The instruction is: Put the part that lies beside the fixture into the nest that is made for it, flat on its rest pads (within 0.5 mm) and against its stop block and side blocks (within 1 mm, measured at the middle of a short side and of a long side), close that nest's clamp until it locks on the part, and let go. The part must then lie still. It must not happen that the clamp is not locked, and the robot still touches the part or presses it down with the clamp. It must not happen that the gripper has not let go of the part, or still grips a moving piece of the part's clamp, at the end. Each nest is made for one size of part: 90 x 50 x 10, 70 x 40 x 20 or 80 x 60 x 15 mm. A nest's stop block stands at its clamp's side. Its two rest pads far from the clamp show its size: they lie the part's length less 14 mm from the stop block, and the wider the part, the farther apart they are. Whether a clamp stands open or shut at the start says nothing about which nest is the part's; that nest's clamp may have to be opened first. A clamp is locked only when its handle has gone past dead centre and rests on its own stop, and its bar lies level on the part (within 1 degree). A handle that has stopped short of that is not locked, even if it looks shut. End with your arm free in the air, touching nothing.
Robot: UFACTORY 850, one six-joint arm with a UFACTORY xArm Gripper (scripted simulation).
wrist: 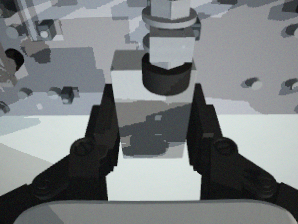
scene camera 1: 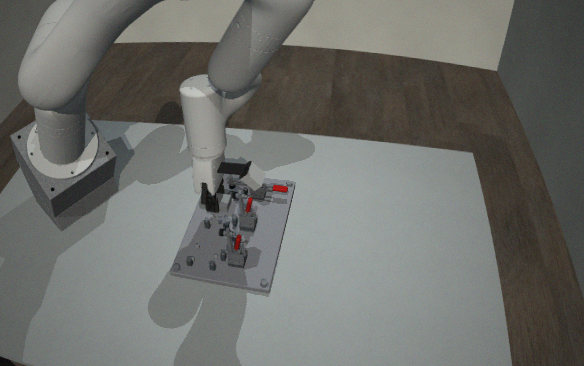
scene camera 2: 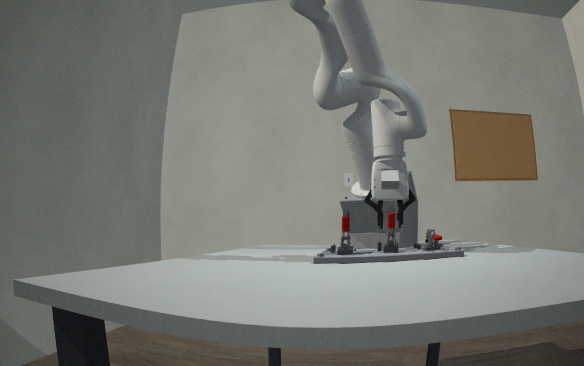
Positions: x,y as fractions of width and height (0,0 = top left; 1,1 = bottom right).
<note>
I see my gripper (scene camera 1: 0.37,0.56) and a light grey block (wrist: 0.51,0.56).
My gripper also shows in the wrist view (wrist: 0.51,0.45).
</note>
